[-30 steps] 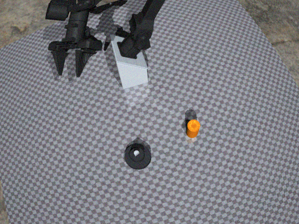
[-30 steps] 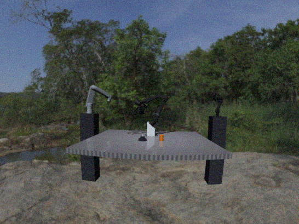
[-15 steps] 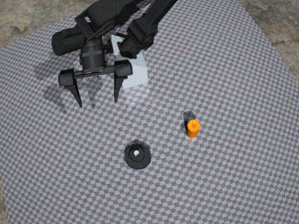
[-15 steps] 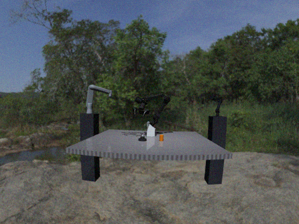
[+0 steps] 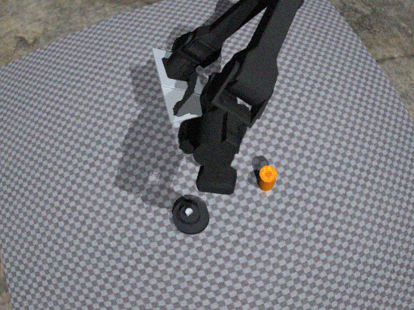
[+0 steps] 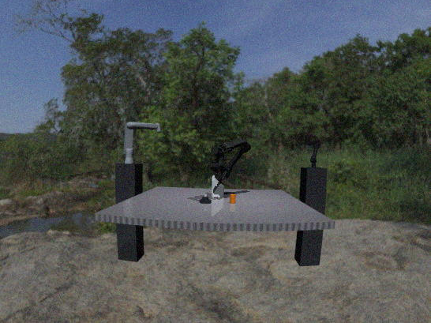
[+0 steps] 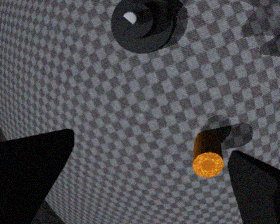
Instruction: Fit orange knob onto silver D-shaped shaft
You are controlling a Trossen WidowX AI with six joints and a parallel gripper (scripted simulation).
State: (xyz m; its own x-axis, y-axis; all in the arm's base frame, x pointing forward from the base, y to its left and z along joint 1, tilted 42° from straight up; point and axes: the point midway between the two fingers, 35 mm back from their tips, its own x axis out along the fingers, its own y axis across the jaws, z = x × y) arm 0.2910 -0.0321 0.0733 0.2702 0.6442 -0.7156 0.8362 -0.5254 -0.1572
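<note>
Right now my gripper tip is 1 cm past the orange knob, 10 cm to the right of it and 13 cm above it. The rest, counted from my gripper tip: round dark pedestal: 1 cm ahead, 10 cm to the right, 14 cm below.
</note>
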